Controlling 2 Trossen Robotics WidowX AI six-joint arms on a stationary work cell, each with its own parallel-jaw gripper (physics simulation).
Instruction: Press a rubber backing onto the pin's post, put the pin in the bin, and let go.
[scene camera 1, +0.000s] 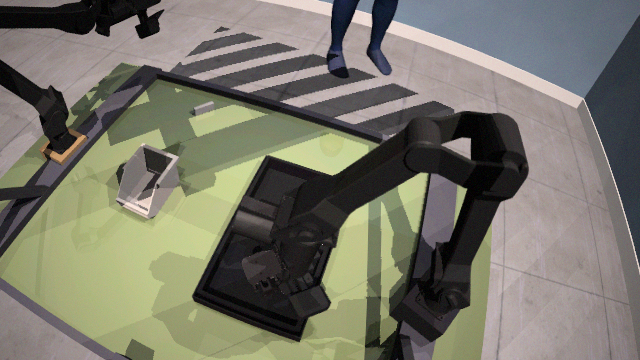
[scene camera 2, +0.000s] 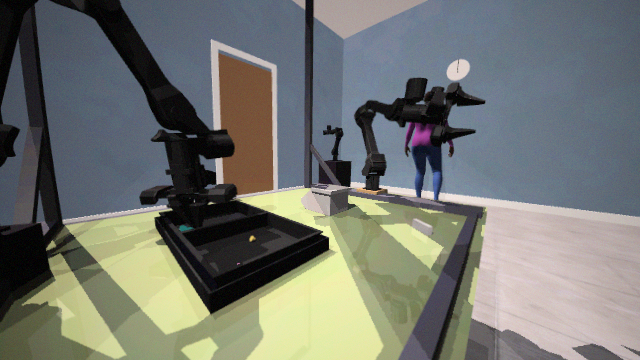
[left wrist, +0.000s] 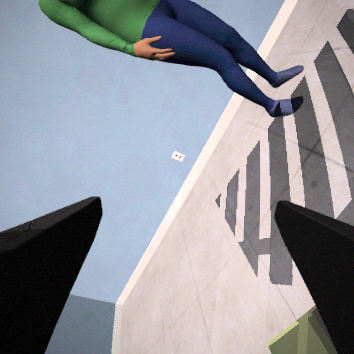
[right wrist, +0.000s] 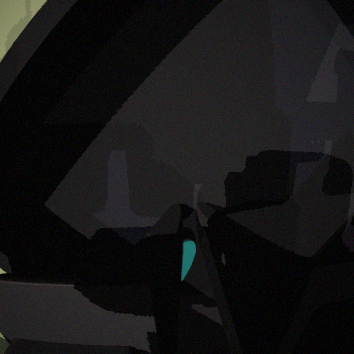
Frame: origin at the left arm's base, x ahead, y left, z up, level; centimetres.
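Seen in the pictures: left gripper, fingertip midpoint: (scene camera 2: 480, 116) (left wrist: 189, 207); right gripper, fingertip midpoint: (scene camera 1: 282, 286) (right wrist: 187, 211); left arm's base at its link origin: (scene camera 1: 62, 142) (scene camera 2: 372, 189); right arm's base at its link origin: (scene camera 1: 437, 298).
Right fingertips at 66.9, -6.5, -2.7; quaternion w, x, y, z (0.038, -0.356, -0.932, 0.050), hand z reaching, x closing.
Pixels of each thing's top centre, then the offset from my right fingertips to it, as dx, dy, dz. "pt": a spot on its surface instead.
- teal heart at its top centre: (right wrist: 166, 285) (scene camera 2: 183, 225) +2.9, +1.3, +1.8
- black tray at its top centre: (scene camera 1: 280, 232) (scene camera 2: 230, 220) -4.4, +9.0, +3.2
- small yellow piece at its top centre: (scene camera 2: 252, 235) -6.7, +14.7, +1.0
- pale grey bin at a spot on its surface: (scene camera 1: 167, 187) pt -31.3, +8.5, +2.3
- small pale block at its top centre: (scene camera 1: 203, 105) (scene camera 2: 422, 222) -39.3, +36.3, +1.5
- table's dark edge rail at a spot on its surface: (scene camera 2: 445, 300) pt -13.8, +46.8, +1.5
- tiny pink speck at its top centre: (scene camera 2: 240, 262) -0.8, +22.7, +1.0
The pin, a teal heart (scene camera 2: 186, 228) (right wrist: 188, 260), is low inside the black tray (scene camera 1: 247, 320) (scene camera 2: 270, 270), in the compartment at the left in scene camera 2. My right gripper (scene camera 1: 290, 285) (scene camera 2: 194, 220) (right wrist: 187, 211) reaches down into the tray and is shut on the pin; a teal sliver shows between its dark fingers in the right wrist view. The post is hidden. A small yellow piece (scene camera 2: 252, 238) lies in the nearer compartment; I cannot tell if it is a rubber backing. The pale grey bin (scene camera 1: 167, 187) (scene camera 2: 332, 202) stands apart from the tray. My left gripper (scene camera 2: 480, 116) (left wrist: 189, 207) is open and empty, raised high.
A small pale block (scene camera 1: 203, 108) (scene camera 2: 422, 226) lies near the table's dark edge rail (scene camera 1: 280, 104) (scene camera 2: 445, 300). A tiny pink speck (scene camera 2: 238, 263) shows in the tray. The tray's divider and walls stand close around my right fingers. People stand beyond the table.
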